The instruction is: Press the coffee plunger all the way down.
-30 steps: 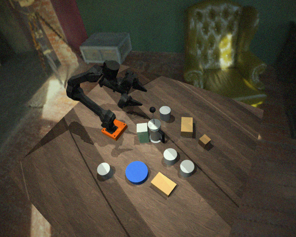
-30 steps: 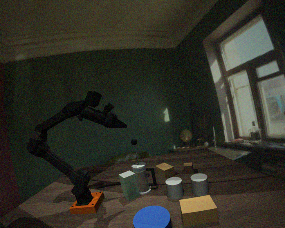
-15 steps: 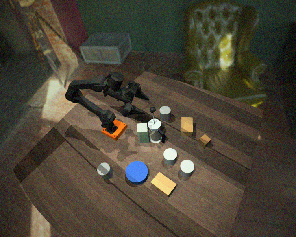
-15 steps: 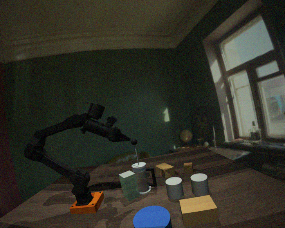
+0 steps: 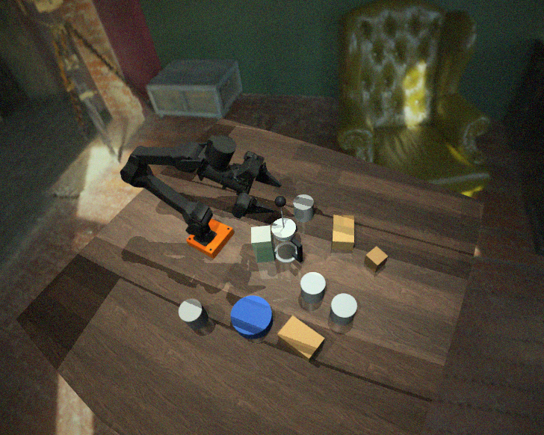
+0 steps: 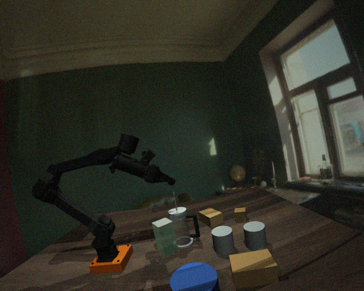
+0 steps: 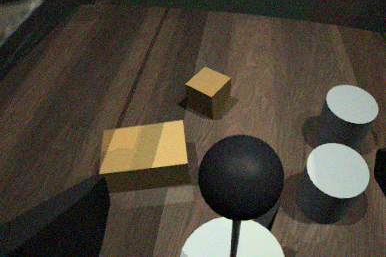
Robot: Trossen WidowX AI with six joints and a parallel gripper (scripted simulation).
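Right now the coffee press is 20 mm ahead of my gripper tip and 140 mm below it. The rest, counted from my gripper tip: pale green block: 50 mm behind, 40 mm to the right, 210 mm below; blue disc: 60 mm ahead, 250 mm to the right, 250 mm below.
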